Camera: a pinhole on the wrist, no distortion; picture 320 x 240 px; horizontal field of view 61.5 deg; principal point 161.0 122.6 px. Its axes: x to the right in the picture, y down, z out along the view. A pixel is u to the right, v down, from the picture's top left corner.
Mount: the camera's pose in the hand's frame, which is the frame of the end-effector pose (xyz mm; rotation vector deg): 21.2 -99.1 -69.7 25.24 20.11 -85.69
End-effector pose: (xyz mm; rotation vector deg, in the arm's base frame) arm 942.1 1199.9 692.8 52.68 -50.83 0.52
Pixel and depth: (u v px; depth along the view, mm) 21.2 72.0 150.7
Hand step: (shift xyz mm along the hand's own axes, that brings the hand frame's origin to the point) -17.9 -104.7 97.9
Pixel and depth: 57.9 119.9 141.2
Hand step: 10.6 -120.6 79.6
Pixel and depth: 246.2 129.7 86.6
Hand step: 20.9 -165.2 -7.3
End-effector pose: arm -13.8 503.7 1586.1 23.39 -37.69 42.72
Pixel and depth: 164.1 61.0 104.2
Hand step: -7.3 -151.4 19.1
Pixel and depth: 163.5 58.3 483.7
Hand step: -115.9 -341.0 342.6
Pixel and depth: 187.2 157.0 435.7
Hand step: 59.1 -347.0 293.4
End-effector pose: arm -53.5 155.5 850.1 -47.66 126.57 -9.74
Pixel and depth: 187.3 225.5 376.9
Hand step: 149.8 -311.5 250.5
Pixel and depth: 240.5 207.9 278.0
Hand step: 100.7 -304.2 138.7
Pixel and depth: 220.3 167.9 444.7
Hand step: 80.7 -399.5 275.6
